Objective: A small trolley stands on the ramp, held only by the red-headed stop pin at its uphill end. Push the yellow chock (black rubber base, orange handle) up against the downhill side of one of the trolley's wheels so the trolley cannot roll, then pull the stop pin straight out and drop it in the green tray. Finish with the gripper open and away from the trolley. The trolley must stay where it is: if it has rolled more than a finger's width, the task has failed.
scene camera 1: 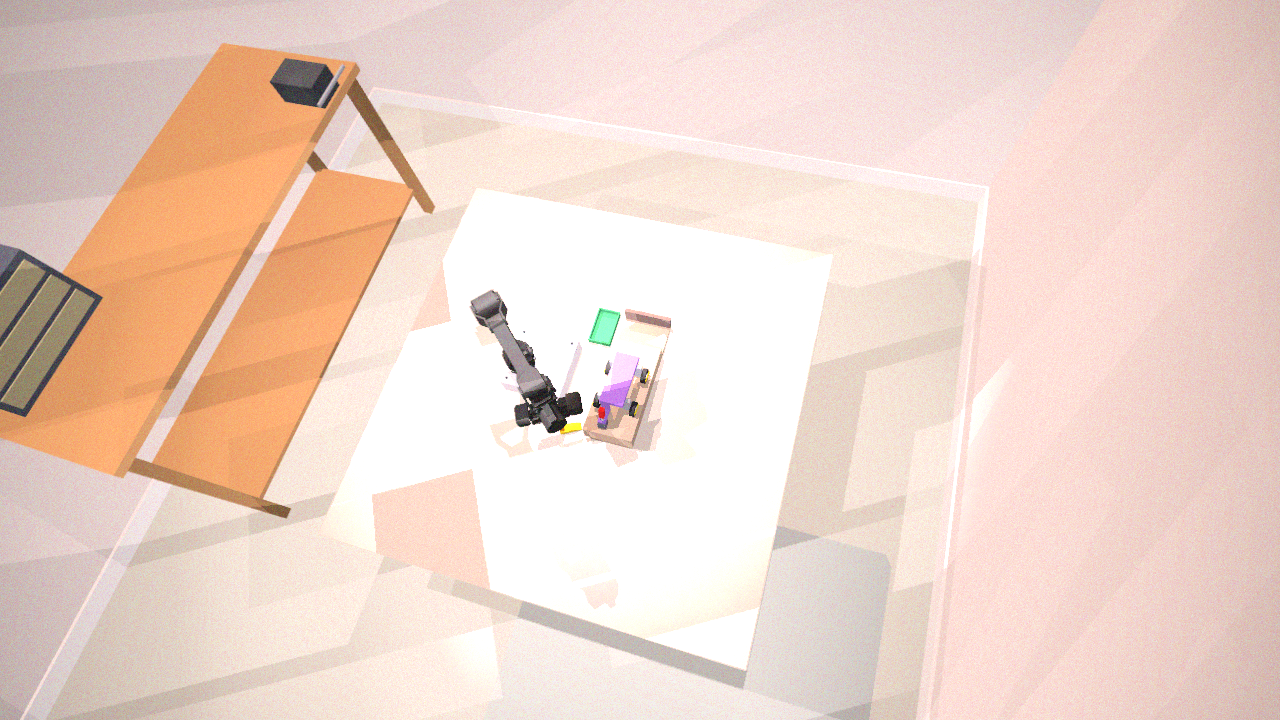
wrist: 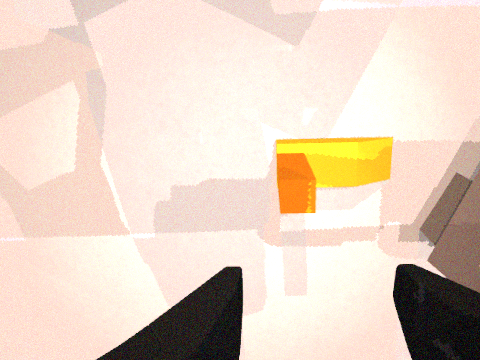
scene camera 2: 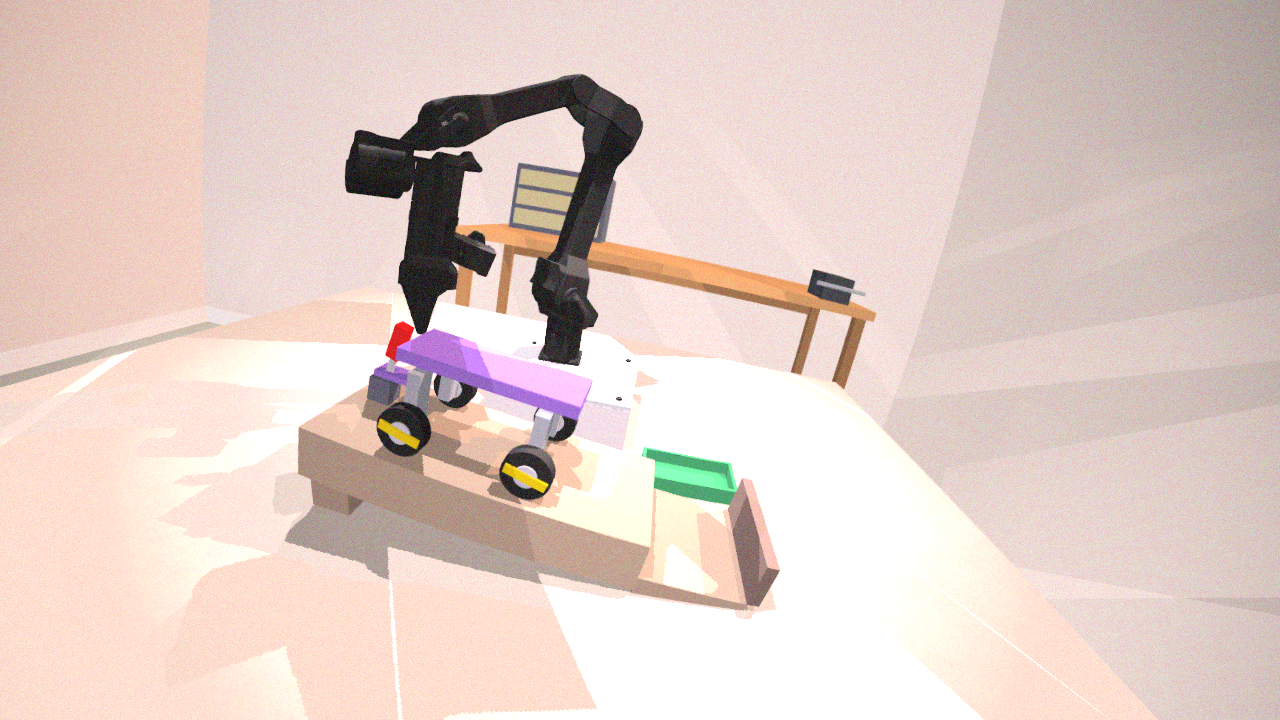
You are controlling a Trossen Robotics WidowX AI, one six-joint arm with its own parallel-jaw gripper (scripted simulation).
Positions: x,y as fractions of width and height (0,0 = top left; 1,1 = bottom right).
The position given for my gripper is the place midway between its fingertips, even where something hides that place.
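Note:
My gripper (scene camera 2: 0.33,0.46) can be seen, and the wrist view (wrist: 0.66,0.78) has it too. I see a wooden ramp (scene camera 2: 0.47,0.72), which scene camera 1 (scene camera 1: 0.49,0.60) also shows, together with a brown end wall (scene camera 2: 0.59,0.79). Then there is a yellow chock (wrist: 0.63,0.46), which scene camera 2 does not show, since it is hidden by a purple trolley.

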